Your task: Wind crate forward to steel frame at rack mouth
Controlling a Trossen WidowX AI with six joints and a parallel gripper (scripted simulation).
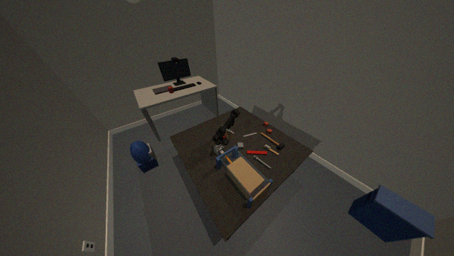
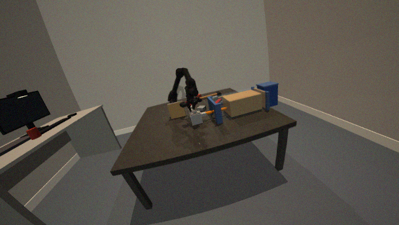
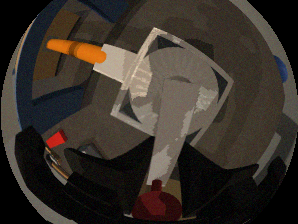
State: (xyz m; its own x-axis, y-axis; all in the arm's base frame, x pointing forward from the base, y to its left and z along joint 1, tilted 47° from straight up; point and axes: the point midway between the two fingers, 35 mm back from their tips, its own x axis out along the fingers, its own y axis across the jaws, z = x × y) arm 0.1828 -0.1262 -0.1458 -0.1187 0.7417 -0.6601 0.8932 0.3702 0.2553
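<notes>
The winch handle lies 10 mm behind my gripper tip, 20 mm to the left of it and 20 mm above it. Also, from my gripper tip: red knob: 20 mm behind, 50 mm to the left, 50 mm above; then grey hand winch: 10 mm ahead, 50 mm to the right, 60 mm below; then blue frame: 180 mm ahead, 30 mm to the right, 20 mm above.
</notes>
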